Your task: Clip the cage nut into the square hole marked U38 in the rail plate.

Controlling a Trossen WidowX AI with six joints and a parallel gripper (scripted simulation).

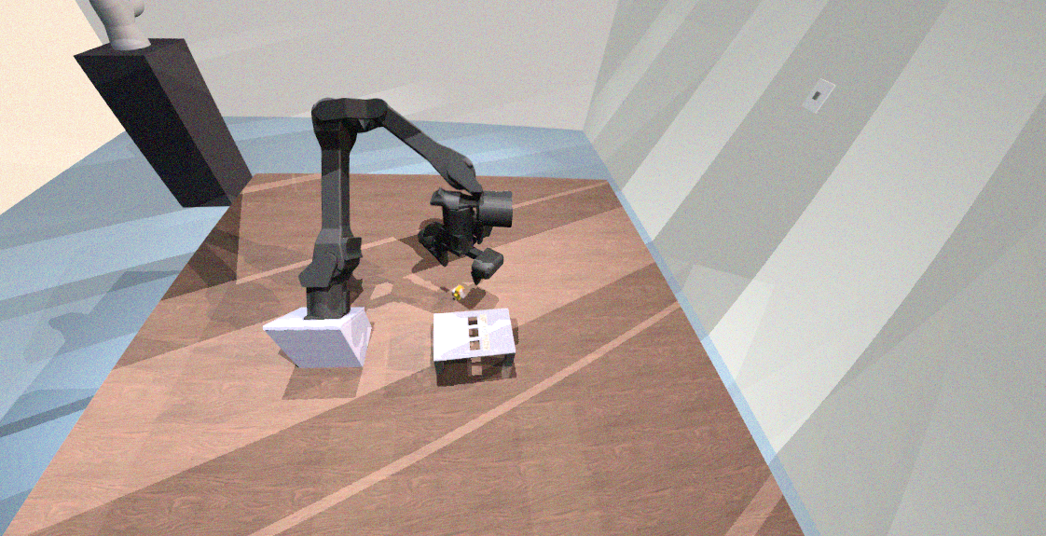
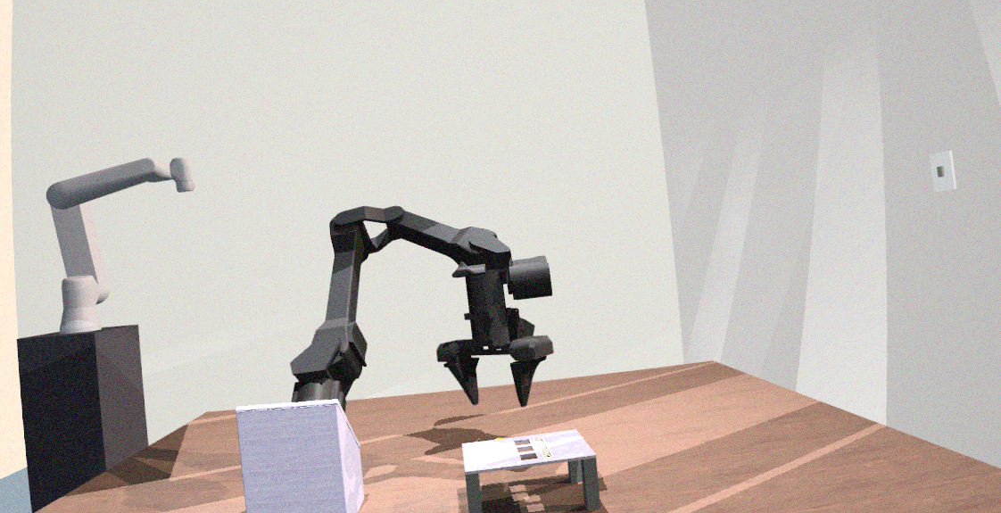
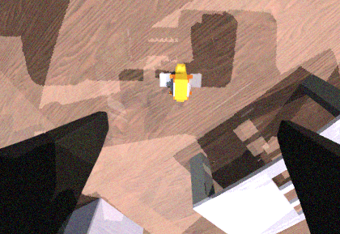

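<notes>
The cage nut lies 1 cm behind my gripper tip and 7 cm below it.
</notes>
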